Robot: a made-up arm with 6 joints.
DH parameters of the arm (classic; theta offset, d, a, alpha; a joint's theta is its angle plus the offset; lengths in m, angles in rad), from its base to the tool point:
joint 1: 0 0.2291 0 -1.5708
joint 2: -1.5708 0 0.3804 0
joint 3: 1.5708 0.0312 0 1.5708
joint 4: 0 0.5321 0 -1.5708
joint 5: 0 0 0 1.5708
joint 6: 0 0.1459 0 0
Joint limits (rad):
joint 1: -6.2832..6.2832
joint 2: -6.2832..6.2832
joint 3: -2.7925..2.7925
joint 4: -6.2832..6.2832
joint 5: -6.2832..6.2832
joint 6: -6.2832..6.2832
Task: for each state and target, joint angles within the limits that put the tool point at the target. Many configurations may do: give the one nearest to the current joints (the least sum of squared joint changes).
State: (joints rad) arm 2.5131 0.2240 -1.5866 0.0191 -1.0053 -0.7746
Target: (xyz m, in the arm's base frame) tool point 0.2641 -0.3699 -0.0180
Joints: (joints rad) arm 2.2697 -0.5325 -1.9989 -0.0396 -0.9238 -0.7746
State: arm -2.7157 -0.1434 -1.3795 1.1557 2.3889 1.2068
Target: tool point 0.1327 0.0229 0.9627
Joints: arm -2.2501 0.2490 -0.8738 0.8060 2.5621 1.2068
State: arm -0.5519 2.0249 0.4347 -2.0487 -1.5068 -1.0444
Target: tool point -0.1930 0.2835 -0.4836
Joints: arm -0.5128 2.8399 1.0304 -2.1594 -1.5125 -1.0444
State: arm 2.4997 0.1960 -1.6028 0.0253 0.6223 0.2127
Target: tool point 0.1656 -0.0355 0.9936
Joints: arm 2.9533 0.7288 -1.6116 -0.2594 0.8185 0.2127
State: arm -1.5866 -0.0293 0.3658 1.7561 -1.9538 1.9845
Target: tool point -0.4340 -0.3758 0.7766
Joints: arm -2.2556 0.3509 0.7392 1.8152 -1.9839 1.9845
